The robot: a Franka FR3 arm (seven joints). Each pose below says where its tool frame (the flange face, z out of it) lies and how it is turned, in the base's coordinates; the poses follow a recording.
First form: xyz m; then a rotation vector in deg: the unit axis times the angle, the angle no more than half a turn.
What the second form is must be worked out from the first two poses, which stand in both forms.
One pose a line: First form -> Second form
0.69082 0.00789 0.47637 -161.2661 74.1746 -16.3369 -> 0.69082 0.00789 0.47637 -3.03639 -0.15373 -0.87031
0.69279 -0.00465 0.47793 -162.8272 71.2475 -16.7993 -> 0.69279 -0.00465 0.47793 -3.04154 -0.16206 -0.83306
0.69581 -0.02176 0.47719 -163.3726 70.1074 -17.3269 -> 0.69581 -0.02176 0.47719 -3.04189 -0.16878 -0.81916
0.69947 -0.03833 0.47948 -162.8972 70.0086 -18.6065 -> 0.69947 -0.03833 0.47948 -3.03015 -0.17985 -0.82187
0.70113 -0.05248 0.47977 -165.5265 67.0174 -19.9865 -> 0.70113 -0.05248 0.47977 -3.05172 -0.20434 -0.77862
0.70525 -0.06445 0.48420 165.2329 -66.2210 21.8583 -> 0.70525 -0.06445 0.48420 -3.05985 -0.23083 -0.77183
